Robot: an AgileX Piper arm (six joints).
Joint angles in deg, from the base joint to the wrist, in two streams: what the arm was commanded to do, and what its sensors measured. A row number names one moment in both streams.
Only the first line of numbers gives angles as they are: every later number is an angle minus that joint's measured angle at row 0.
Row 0, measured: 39.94 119.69 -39.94 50.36 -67.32 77.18
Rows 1 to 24, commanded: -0.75 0.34 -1.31 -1.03 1.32 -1.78; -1.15 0.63 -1.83 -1.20 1.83 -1.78; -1.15 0.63 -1.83 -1.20 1.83 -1.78; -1.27 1.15 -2.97 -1.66 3.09 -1.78; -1.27 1.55 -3.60 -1.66 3.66 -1.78; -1.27 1.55 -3.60 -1.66 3.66 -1.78; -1.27 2.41 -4.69 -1.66 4.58 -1.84; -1.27 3.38 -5.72 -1.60 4.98 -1.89; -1.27 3.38 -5.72 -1.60 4.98 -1.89; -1.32 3.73 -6.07 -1.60 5.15 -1.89; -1.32 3.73 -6.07 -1.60 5.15 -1.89; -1.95 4.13 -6.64 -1.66 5.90 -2.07; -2.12 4.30 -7.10 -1.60 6.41 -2.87; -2.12 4.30 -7.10 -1.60 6.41 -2.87; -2.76 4.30 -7.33 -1.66 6.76 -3.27; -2.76 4.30 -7.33 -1.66 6.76 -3.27; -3.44 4.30 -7.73 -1.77 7.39 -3.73; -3.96 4.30 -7.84 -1.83 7.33 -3.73; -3.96 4.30 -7.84 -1.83 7.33 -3.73; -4.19 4.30 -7.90 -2.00 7.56 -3.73; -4.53 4.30 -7.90 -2.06 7.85 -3.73; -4.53 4.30 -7.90 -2.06 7.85 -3.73; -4.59 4.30 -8.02 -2.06 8.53 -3.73; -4.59 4.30 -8.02 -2.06 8.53 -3.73
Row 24, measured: -4.19 4.24 -7.44 -1.43 7.39 -2.92
